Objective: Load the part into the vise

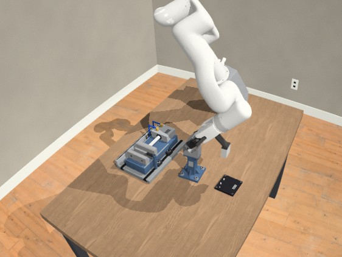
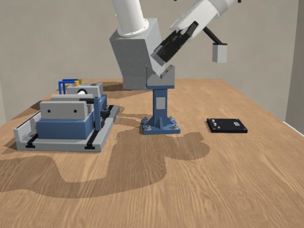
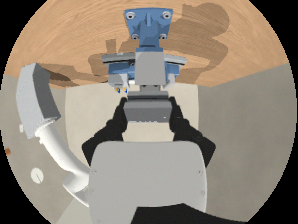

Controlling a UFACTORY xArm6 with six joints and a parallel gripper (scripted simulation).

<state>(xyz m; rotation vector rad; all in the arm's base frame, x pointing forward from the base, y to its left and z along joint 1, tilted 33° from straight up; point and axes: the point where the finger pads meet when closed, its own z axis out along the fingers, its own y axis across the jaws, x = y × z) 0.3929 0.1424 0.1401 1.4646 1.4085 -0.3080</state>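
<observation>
Now: hand 1 cm above the part. From my hand the other things lie so: blue work stop post: 8 cm ahead, 15 cm to the right, 13 cm below; black stop rod: 8 cm ahead, 18 cm to the right, 10 cm below; cylinder rod: 1 cm behind, 22 cm to the right, 12 cm below.
</observation>
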